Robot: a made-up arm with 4 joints. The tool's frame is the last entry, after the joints. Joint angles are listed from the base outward. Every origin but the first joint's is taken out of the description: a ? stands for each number. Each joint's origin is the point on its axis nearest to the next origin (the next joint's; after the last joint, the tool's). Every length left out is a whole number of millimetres.
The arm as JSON. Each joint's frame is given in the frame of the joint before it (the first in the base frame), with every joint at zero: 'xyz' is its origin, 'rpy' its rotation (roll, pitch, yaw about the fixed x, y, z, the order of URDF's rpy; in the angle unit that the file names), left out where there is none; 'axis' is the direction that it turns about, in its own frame. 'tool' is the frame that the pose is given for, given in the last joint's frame.
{
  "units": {
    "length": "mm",
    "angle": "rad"
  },
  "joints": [
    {
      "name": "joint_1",
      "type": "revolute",
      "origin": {
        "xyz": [
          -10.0,
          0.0,
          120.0
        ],
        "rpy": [
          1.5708,
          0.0,
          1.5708
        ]
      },
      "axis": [
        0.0,
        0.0,
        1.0
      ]
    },
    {
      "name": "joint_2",
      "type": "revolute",
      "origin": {
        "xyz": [
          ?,
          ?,
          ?
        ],
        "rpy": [
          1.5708,
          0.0,
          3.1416
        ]
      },
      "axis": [
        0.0,
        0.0,
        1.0
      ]
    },
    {
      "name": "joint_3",
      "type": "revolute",
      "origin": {
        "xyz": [
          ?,
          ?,
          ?
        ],
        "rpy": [
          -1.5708,
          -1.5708,
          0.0
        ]
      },
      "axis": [
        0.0,
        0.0,
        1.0
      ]
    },
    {
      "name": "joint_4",
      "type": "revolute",
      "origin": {
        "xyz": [
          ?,
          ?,
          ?
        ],
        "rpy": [
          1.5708,
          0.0,
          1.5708
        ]
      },
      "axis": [
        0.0,
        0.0,
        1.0
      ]
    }
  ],
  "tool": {
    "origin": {
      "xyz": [
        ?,
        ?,
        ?
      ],
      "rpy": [
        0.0,
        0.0,
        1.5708
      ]
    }
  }
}
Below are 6 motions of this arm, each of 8 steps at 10 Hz.
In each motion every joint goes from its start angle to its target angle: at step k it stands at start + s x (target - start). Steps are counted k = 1, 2, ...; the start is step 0. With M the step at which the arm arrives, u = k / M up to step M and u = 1 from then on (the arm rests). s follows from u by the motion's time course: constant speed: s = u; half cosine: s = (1 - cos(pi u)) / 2; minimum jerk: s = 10 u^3 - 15 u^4 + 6 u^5.
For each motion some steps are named. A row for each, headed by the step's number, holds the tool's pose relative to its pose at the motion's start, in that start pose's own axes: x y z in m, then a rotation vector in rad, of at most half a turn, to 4 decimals.
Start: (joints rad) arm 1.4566 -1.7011 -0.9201 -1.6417
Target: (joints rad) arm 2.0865 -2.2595 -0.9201 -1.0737
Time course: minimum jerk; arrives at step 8
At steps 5, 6, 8:
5: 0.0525 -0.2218 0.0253 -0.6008 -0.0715 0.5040
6: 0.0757 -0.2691 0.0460 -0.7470 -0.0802 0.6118
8: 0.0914 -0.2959 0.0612 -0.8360 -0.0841 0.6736

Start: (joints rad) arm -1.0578 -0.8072 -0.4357 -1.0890
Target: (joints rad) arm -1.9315 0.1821 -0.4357 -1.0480
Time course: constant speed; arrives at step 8
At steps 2, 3, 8:
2: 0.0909 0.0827 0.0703 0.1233 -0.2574 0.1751
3: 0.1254 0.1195 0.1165 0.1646 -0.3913 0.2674
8: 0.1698 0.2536 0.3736 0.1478 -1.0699 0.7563

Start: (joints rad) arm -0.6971 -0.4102 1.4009 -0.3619
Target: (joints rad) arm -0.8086 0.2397 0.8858 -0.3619
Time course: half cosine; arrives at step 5
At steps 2, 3, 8:
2: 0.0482 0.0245 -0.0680 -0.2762 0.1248 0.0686
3: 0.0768 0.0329 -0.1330 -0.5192 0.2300 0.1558
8: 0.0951 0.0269 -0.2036 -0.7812 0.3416 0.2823

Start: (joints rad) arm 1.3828 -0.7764 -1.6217 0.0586
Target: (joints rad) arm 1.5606 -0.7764 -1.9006 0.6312
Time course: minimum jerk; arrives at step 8
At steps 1, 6, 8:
1: -0.0014 0.0024 -0.0001 -0.0024 0.0000 0.0112
6: -0.1048 0.1116 -0.0130 -0.1376 0.0240 0.6225
8: -0.1197 0.1208 -0.0150 -0.1537 0.0297 0.6938

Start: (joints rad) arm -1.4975 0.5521 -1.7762 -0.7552
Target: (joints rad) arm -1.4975 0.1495 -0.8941 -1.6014
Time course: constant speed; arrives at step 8
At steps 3, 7, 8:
3: -0.0459 -0.0827 0.0263 0.0820 0.3554 -0.3078
7: -0.1125 -0.1945 0.0677 0.0086 0.8643 -0.7599
8: -0.1299 -0.2209 0.0828 -0.0423 0.9926 -0.8753

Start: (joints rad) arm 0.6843 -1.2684 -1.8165 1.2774
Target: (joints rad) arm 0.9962 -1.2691 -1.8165 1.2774
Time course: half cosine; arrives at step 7
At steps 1, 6, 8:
1: -0.0007 0.0087 0.0032 -0.0021 -0.0054 0.0143
6: -0.0385 0.1635 0.0564 -0.0398 -0.1041 0.2747
8: -0.0418 0.1717 0.0591 -0.0419 -0.1096 0.2890

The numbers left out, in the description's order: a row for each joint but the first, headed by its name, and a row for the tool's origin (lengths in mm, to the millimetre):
joint_2: -40.0 -230.0 0.0
joint_3: 370.0 -20.0 0.0
joint_4: -50.0 -210.0 0.0
tool: -50.0 150.0 0.0

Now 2 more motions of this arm.
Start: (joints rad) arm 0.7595 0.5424 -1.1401 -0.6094
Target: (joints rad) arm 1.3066 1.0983 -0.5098 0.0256
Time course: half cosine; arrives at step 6
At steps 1, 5, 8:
1: 0.0043 0.0323 0.0200 0.0843 0.0057 0.0412
5: 0.0600 0.2169 0.4067 1.0987 -0.3345 0.5876
8: 0.0625 0.2115 0.4367 1.1642 -0.3929 0.6274

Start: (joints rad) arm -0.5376 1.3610 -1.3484 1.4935
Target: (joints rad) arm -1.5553 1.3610 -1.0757 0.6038
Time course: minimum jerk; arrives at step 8
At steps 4, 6, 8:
4: -0.1379 0.1899 0.0201 0.1429 0.0156 0.0325
6: -0.2962 0.2777 0.0510 0.2766 0.1011 0.0469
8: -0.3412 0.2896 0.0605 0.3097 0.1360 0.0492

